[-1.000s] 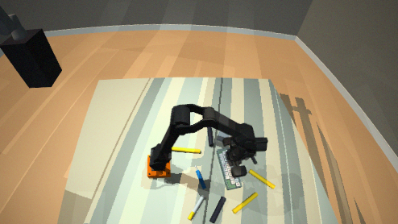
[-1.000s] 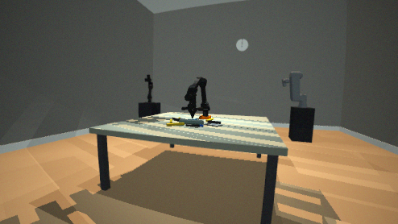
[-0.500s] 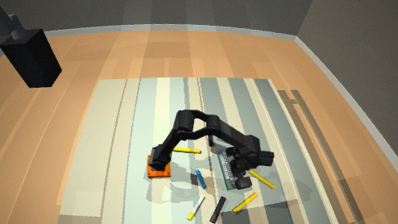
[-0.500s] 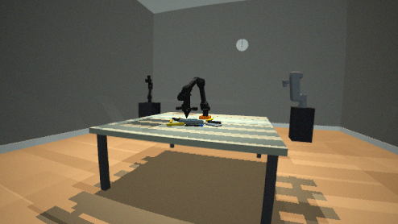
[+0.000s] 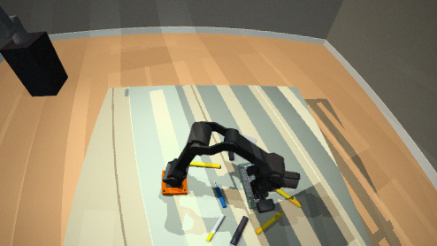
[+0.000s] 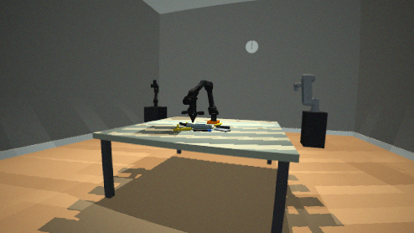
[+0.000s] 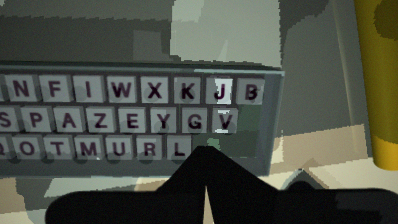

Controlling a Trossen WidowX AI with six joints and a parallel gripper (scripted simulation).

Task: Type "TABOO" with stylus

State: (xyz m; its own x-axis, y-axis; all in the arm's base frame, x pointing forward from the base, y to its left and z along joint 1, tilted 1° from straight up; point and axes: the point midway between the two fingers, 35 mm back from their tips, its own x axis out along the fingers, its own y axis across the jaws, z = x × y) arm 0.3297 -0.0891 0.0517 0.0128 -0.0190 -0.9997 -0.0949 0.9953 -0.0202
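Now: the blue stylus 15 cm behind my gripper tip, 5 cm to the left of it and 3 cm below it. Round my gripper tip: blue-tipped dark pen 16 cm to the left, 13 cm ahead, 3 cm below; white-and-yellow pen 18 cm behind, 12 cm to the right, 3 cm below; grey stylus tip 15 cm behind, 8 cm to the left, 3 cm below.
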